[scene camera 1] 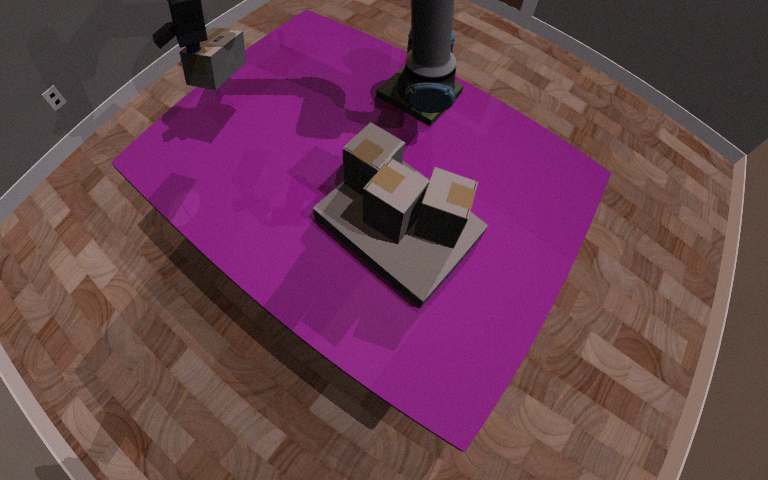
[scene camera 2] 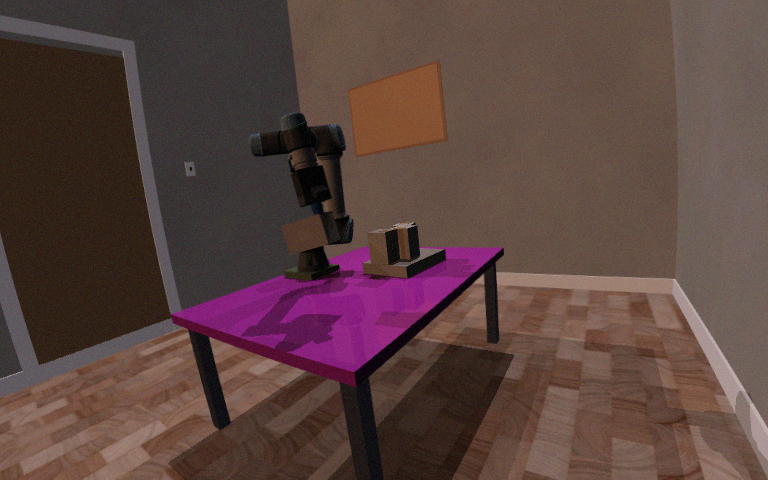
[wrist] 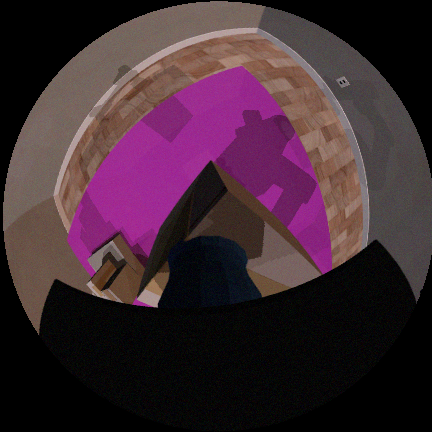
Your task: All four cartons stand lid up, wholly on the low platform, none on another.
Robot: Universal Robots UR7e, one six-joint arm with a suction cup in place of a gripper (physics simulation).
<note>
I see my suction cup and a low grey platform.
</note>
